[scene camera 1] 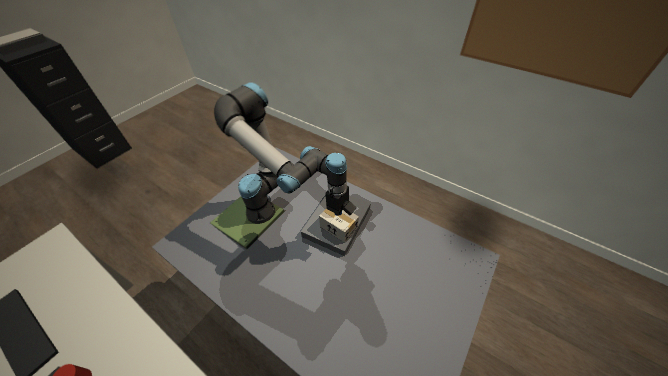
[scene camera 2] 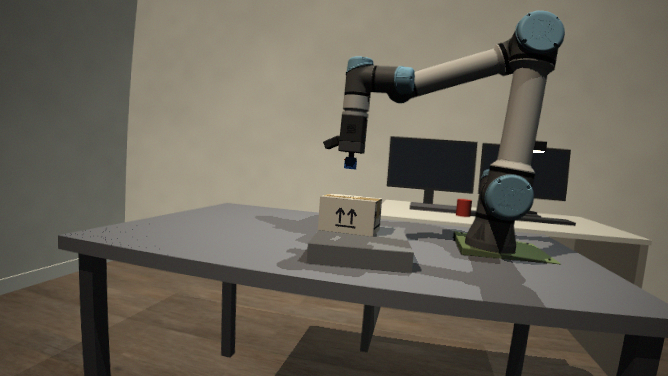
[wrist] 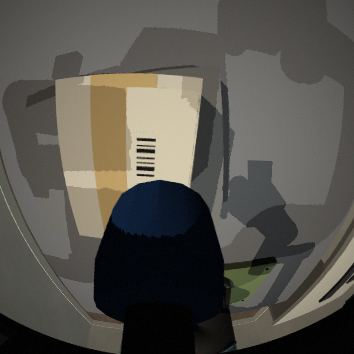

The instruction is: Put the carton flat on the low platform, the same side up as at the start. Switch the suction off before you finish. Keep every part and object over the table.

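Places are measured from the arm's base along level axes (x right, y up, z back), in millimetres.
Where they show: hand, its tool point: (scene camera 2: 349,168) (wrist: 160,223); arm's base, origin of its link: (scene camera 1: 261,212) (scene camera 2: 489,246).
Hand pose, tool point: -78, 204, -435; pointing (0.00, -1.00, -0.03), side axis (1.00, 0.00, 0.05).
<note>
Each offset is from my tool point to the top centre of the thing, as dx, dy, dz. Level surfaces: height alone.
The carton {-35, -79, +16} (scene camera 1: 336,227) (scene camera 2: 347,216) (wrist: 165,115) is a cream box with a tan tape strip and a barcode on top. It sits flat and upright on the grey low platform {-85, -171, +56} (scene camera 1: 322,243) (scene camera 2: 360,257); the two arrows on its side point up in scene camera 2. In the wrist view it lies above and left of the dark blue suction cup. My gripper (scene camera 2: 350,168), the suction cup, hangs above the carton with a visible gap and holds nothing. In scene camera 1 the cup's tip is hard to make out against the carton.
The grey table {dy -219} (scene camera 1: 415,280) (scene camera 2: 200,240) carries the platform and the arm's green base plate (scene camera 1: 230,225) (scene camera 2: 540,254) (wrist: 250,282). A white desk (scene camera 1: 100,310) (scene camera 2: 590,231) with monitors (scene camera 2: 432,164) and a red cup (scene camera 2: 463,207) stands beyond. A black cabinet (scene camera 1: 65,95) stands by the wall.
</note>
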